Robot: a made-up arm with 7 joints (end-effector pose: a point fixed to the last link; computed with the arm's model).
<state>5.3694 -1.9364 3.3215 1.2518 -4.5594 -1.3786 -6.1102</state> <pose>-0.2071 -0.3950 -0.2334 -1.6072 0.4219 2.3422</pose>
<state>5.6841 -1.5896 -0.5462 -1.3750 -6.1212 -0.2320 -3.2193</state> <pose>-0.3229 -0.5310 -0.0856 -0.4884 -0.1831 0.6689</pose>
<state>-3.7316 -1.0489 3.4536 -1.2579 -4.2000 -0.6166 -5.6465</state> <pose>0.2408 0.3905 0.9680 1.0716 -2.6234 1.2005</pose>
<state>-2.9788 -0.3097 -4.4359 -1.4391 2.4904 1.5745 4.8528</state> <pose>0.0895 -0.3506 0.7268 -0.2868 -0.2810 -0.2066</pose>
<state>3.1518 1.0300 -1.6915 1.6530 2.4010 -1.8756 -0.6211</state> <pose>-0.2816 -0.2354 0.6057 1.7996 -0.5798 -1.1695</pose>
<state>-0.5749 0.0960 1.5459 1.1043 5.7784 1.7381 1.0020</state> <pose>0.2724 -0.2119 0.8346 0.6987 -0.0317 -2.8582</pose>
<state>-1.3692 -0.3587 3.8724 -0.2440 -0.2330 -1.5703 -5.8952</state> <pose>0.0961 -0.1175 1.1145 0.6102 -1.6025 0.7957</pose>
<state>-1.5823 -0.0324 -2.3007 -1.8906 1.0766 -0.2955 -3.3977</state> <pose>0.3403 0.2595 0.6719 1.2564 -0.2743 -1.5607</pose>
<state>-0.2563 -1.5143 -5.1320 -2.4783 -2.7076 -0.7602 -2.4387</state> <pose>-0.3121 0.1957 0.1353 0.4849 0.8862 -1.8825</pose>
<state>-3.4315 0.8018 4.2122 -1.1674 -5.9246 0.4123 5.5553</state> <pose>-0.7553 0.1268 0.6687 -2.2575 0.7328 -2.0156</pose>
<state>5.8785 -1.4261 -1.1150 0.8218 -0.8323 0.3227 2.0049</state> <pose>-0.8362 -0.0154 0.5621 2.0562 -0.4148 1.4801</pose>
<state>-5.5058 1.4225 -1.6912 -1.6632 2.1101 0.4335 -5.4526</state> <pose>0.0150 -0.6362 0.2552 0.4453 1.1031 1.6354</pose>
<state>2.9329 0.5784 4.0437 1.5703 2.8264 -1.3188 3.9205</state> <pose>0.0439 -0.2424 0.7605 1.4382 0.2554 -2.7394</pose>
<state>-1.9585 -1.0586 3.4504 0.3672 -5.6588 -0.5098 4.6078</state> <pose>0.3378 -0.8149 0.6816 -2.1746 0.2319 0.9985</pose>
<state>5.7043 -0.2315 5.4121 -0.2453 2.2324 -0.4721 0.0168</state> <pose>-0.2223 -0.1923 1.2259 -2.5406 1.1937 -0.7075</pose>
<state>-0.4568 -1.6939 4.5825 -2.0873 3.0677 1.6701 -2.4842</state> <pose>-0.1351 -0.2837 0.3287 1.3173 -1.0362 0.2657</pose>
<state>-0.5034 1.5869 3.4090 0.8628 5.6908 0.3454 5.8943</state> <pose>0.6522 0.4448 0.6575 1.7064 -2.1078 -0.0268</pose>
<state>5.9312 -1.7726 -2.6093 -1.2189 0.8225 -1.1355 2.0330</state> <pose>-0.4753 -0.4701 0.4804 -1.5804 -0.9713 0.3002</pose>
